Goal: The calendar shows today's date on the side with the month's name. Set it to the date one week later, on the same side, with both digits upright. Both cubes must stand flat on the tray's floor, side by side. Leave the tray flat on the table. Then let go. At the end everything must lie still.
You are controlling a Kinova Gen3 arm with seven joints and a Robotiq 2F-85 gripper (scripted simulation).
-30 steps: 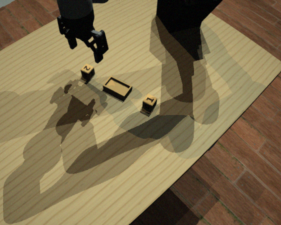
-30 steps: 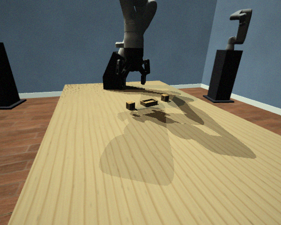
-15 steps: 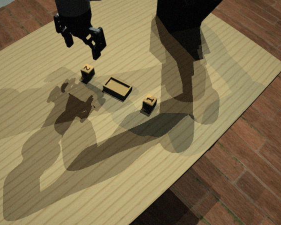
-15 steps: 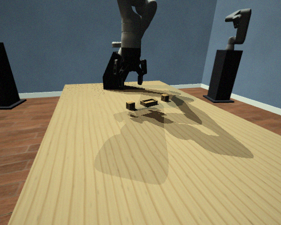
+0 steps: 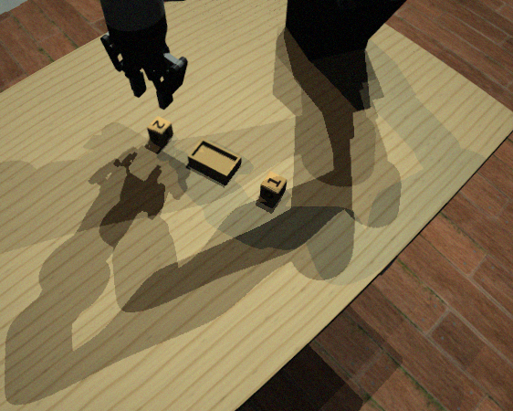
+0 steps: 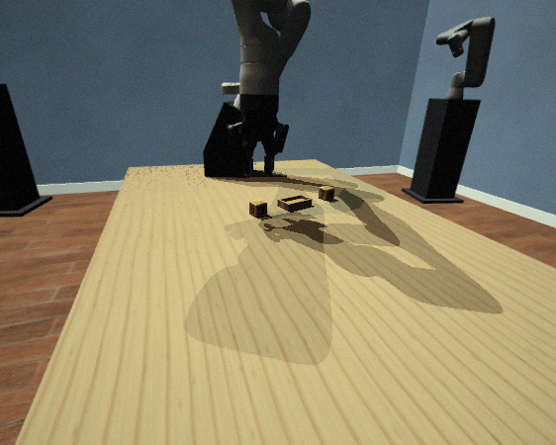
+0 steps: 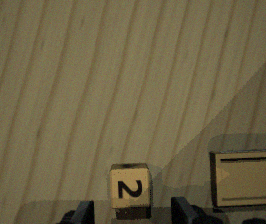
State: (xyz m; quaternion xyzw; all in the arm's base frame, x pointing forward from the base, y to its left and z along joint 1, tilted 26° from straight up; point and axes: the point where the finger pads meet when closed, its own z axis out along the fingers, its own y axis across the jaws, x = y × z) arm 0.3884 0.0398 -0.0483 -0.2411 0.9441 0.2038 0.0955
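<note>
Right now my hand is 9 cm above the cube. Also, from my hand: wooden tray (5 cm behind, 9 cm to the left, 10 cm below).
</note>
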